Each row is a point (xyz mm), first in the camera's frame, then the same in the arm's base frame.
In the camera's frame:
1: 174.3 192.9 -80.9
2: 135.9 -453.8 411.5
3: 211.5 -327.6 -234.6
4: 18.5 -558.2 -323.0
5: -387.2 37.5 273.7
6: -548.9 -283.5 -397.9
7: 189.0 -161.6 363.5
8: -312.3 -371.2 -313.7
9: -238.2 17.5 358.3
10: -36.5 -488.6 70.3
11: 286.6 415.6 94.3
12: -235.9 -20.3 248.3
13: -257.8 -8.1 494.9
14: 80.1 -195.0 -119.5
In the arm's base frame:
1: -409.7 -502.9 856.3
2: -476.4 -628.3 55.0
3: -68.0 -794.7 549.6
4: 190.7 -746.2 379.5
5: -366.9 4.9 403.0
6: 370.5 -151.9 512.0
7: -596.8 -561.1 322.4
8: 242.3 -375.6 446.5
9: -488.2 -113.3 370.6
10: -121.3 -574.4 190.4
11: -696.6 -463.7 951.5
12: -386.8 -157.8 406.3
13: -573.5 -74.5 266.1
14: -160.5 -595.9 556.2

